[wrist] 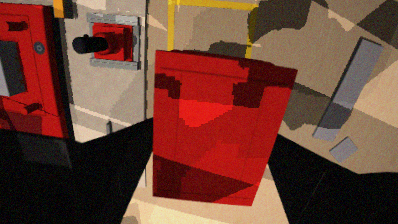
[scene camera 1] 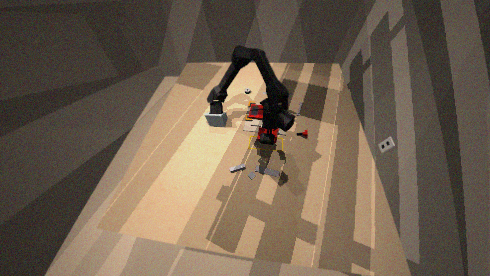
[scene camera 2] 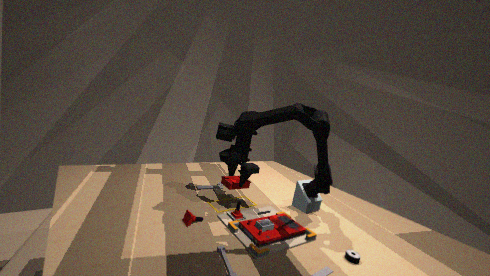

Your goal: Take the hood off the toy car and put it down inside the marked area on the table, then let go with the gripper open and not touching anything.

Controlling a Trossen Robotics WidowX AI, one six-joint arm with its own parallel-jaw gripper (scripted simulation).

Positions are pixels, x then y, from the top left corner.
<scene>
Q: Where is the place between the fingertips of the gripper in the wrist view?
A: At 212,130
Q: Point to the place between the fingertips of the gripper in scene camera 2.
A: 235,182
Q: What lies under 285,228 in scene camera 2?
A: A toy car.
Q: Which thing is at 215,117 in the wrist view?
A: A hood.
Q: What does the gripper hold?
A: A hood.
</scene>
